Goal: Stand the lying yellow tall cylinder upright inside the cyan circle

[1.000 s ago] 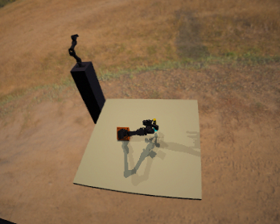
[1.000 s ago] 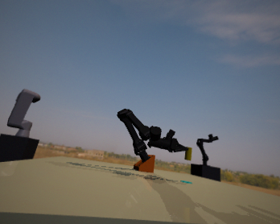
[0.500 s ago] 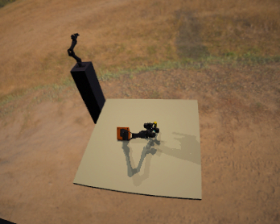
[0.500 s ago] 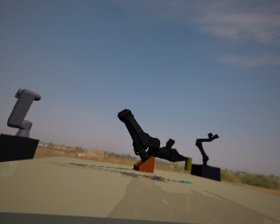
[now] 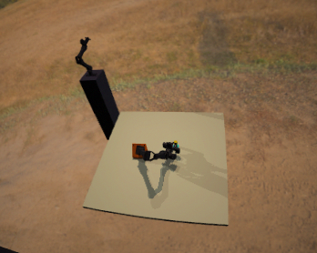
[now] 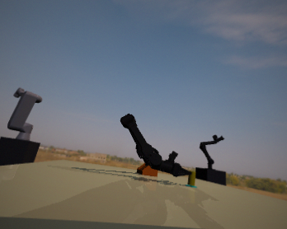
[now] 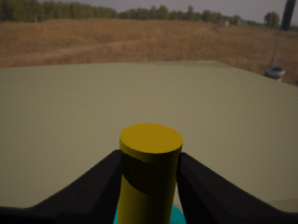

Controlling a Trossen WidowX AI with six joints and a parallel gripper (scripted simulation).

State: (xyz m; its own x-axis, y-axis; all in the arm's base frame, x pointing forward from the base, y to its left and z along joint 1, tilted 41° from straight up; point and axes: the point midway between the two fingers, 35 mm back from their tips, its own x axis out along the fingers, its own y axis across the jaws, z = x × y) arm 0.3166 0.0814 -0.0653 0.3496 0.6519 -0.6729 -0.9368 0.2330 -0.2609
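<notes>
Right now the yellow cylinder is 20 mm below my gripper tip. Also, from my gripper tip: cyan circle 60 mm below.
</notes>
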